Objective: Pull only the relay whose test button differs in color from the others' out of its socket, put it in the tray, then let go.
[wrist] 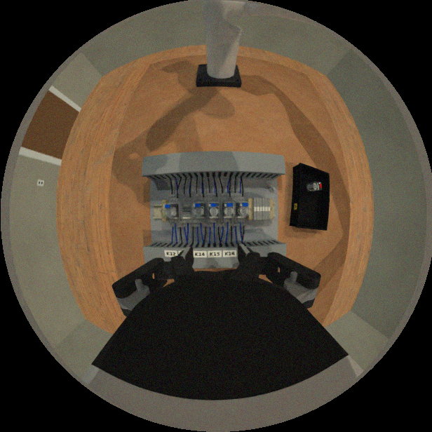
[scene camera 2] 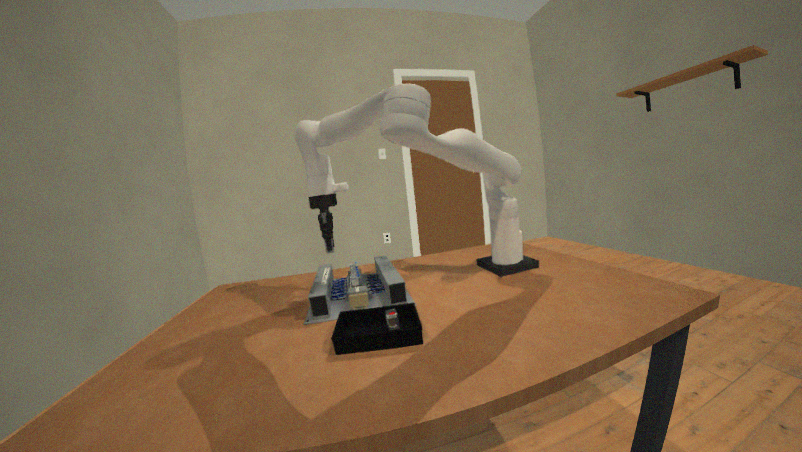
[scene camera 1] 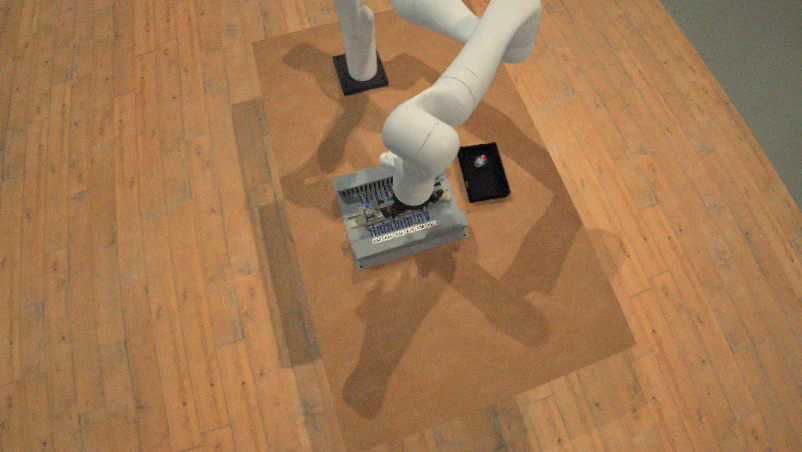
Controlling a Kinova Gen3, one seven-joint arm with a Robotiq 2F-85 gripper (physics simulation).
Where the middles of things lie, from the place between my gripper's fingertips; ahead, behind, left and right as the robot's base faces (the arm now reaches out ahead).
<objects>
The grey panel [scene camera 1: 349, 206] is 6 cm behind my hand and 13 cm below it.
</objects>
